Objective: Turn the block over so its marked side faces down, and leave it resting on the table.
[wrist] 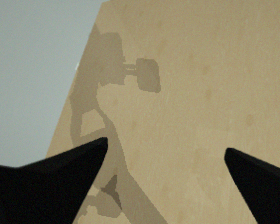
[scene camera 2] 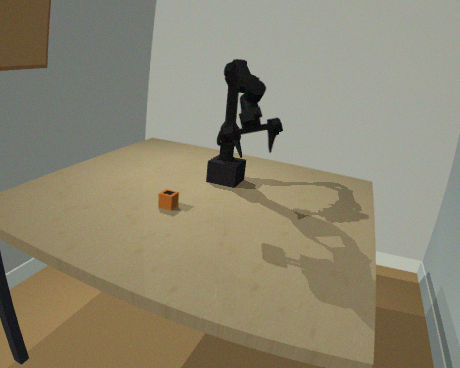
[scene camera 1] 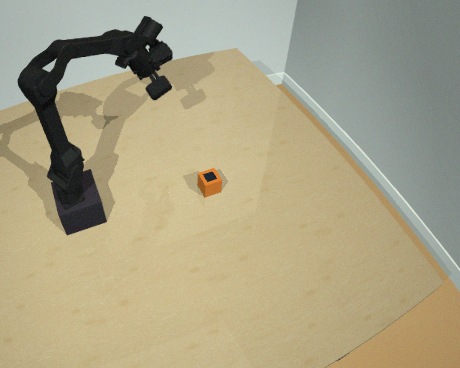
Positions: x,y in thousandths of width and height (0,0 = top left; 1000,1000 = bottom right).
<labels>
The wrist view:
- my gripper: 588,658
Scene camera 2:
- my gripper: 555,420
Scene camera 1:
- my gripper: 342,219
</labels>
